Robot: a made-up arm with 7 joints.
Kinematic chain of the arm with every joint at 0, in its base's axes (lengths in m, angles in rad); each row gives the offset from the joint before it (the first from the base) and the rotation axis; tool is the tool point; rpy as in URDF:
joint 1: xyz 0 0 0.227 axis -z
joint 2: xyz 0 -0.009 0.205 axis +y
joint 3: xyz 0 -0.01 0.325 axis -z
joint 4: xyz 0 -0.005 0.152 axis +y
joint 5: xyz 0 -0.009 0.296 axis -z
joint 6: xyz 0 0 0.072 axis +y
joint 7: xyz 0 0 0.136 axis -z
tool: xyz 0 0 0 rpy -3.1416 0 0
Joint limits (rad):
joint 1: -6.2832..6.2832
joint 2: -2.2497..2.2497
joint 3: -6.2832..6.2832
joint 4: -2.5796..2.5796
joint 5: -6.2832..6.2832
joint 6: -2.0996..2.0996
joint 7: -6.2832..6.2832
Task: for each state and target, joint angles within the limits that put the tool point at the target. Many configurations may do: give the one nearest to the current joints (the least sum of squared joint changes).
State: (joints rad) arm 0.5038 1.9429 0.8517 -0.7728 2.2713 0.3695 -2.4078
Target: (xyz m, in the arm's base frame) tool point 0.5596 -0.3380 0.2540
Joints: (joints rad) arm 1.2615 2.2497 1.3594 -1.3905 2.4274 0.7176 -2.4078
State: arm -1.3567 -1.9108 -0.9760 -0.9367 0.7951 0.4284 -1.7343
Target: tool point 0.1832 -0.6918 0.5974
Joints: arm -1.0503 -1.3532 -1.5279 -1.5477 0.9172 0.5701 -1.7343
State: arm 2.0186 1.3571 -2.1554 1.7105 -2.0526 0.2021 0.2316
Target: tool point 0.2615 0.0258 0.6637
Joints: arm 1.5840 0.9423 -2.2017 2.3947 -2.0330 0.1150 0.2316
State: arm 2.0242 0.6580 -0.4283 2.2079 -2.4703 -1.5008 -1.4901
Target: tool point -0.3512 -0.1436 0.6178
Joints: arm 2.4313 0.2213 -0.0517 1.9497 -2.2812 -1.6058 -1.4901
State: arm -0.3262 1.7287 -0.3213 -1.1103 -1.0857 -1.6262 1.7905
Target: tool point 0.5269 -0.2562 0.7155
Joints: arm -0.0475 1.5775 -0.3947 -1.2880 -1.0449 -1.6230 1.7905
